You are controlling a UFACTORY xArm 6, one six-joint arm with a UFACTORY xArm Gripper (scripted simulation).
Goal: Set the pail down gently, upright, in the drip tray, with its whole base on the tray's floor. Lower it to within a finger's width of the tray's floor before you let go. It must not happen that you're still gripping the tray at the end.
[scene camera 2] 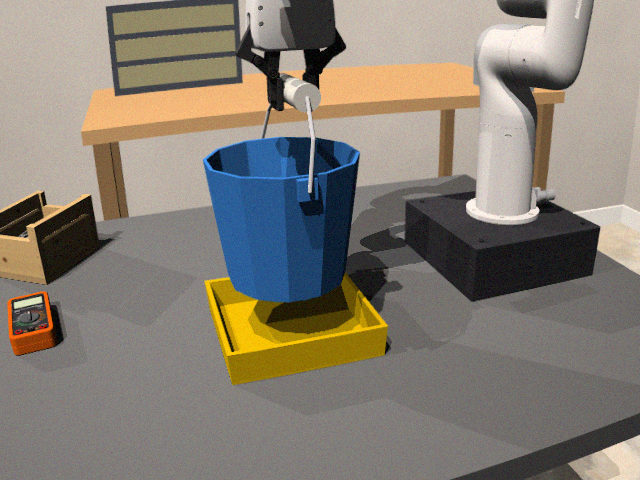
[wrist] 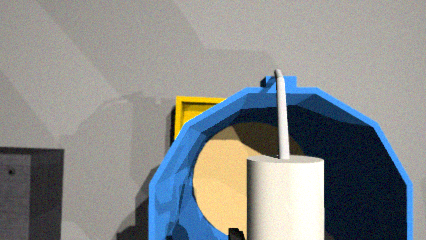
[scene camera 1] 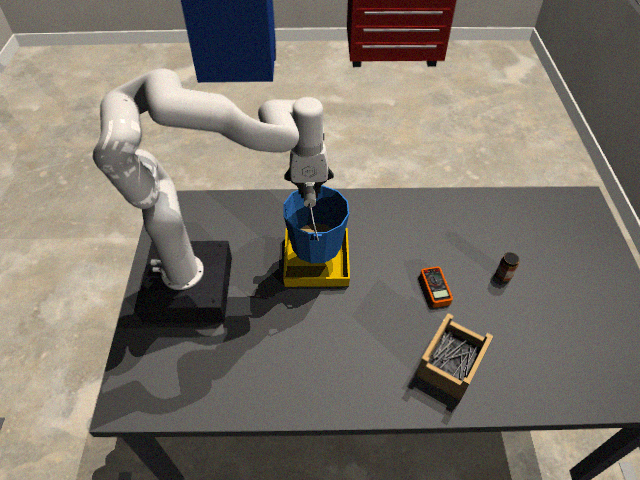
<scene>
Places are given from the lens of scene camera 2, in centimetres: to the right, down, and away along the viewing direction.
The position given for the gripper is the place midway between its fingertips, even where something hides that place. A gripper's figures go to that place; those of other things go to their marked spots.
gripper (scene camera 2: 294, 107): -3, -16, 73
yellow drip tray (scene camera 2: 241, 322): -11, 12, 86
blue pail (scene camera 2: 280, 244): -4, 0, 70
The marked spots on the yellow drip tray and the blue pail are 21 cm apart.
</scene>
